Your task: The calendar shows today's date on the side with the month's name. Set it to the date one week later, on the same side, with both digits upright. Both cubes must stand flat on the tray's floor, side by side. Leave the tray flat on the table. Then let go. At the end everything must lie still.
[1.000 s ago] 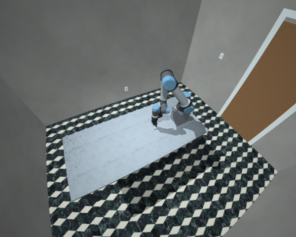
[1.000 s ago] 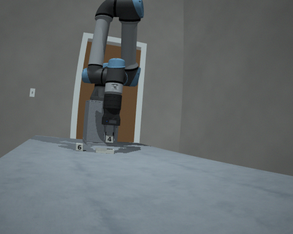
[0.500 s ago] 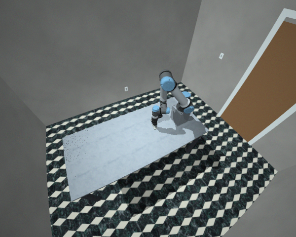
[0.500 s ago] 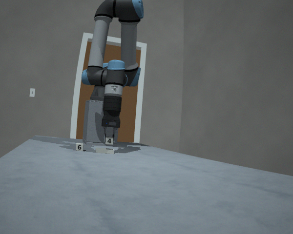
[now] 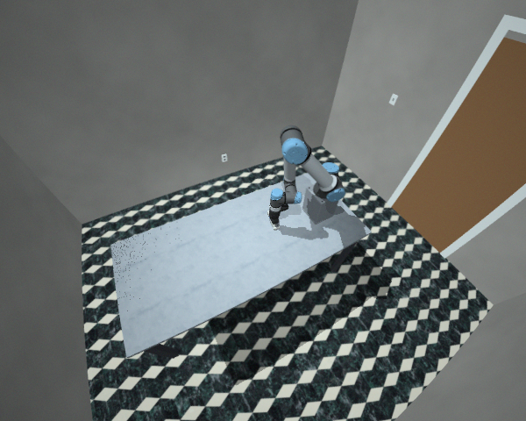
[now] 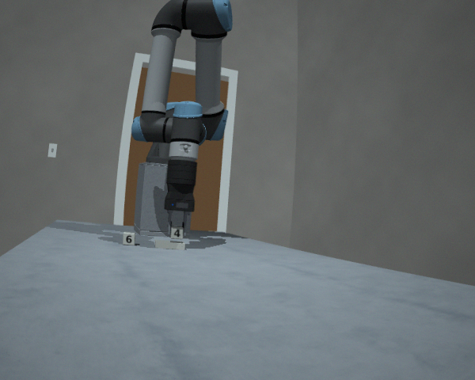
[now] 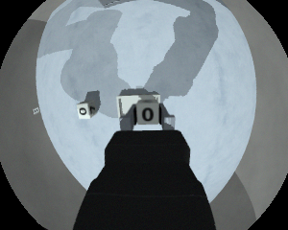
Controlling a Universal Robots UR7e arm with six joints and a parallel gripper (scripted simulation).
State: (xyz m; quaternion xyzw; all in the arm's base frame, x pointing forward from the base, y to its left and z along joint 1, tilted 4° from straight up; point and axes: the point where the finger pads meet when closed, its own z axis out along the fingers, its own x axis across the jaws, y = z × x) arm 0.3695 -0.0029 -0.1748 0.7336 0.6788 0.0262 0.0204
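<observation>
Right now my hand is 40 mm above the white calendar tray and 20 mm to the left of it.
</observation>
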